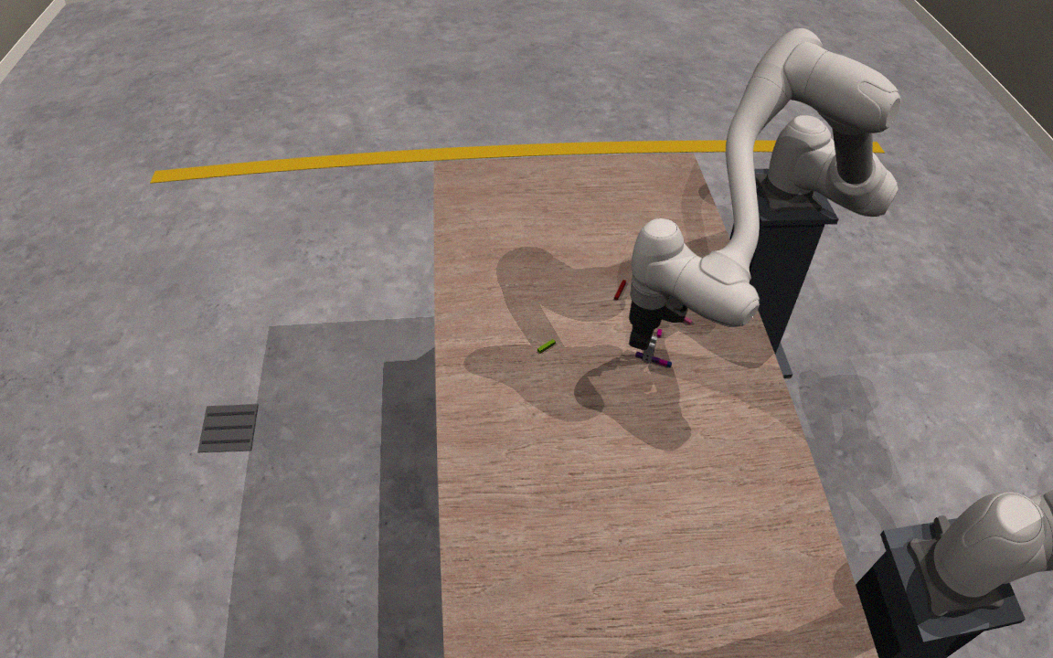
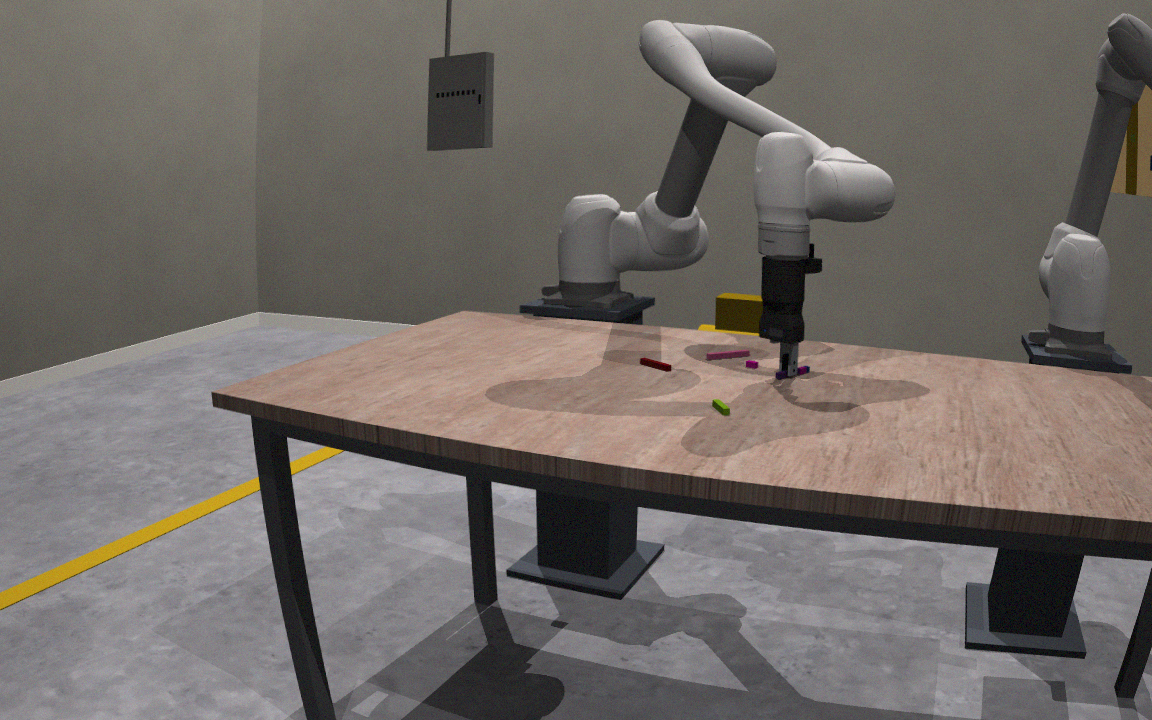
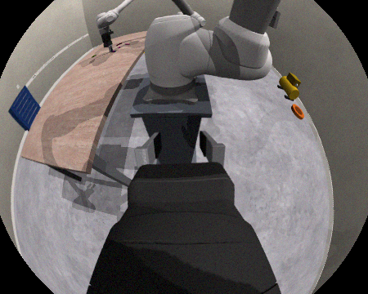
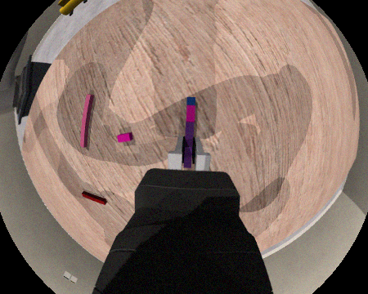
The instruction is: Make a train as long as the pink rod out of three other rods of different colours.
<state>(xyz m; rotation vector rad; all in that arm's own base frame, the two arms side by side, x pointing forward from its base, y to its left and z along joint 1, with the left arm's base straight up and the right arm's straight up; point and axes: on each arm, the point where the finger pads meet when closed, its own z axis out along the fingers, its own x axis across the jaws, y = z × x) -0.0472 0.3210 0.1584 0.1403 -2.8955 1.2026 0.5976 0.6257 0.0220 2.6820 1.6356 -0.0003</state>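
My right gripper is now 2 cm above the purple rod. Also, from my right hand: red rod: 24 cm to the right, 3 cm ahead, 2 cm below; then blue rod: 5 cm behind, 2 cm to the left, 2 cm below; then pink rod: 14 cm to the right, 10 cm behind, 2 cm below.
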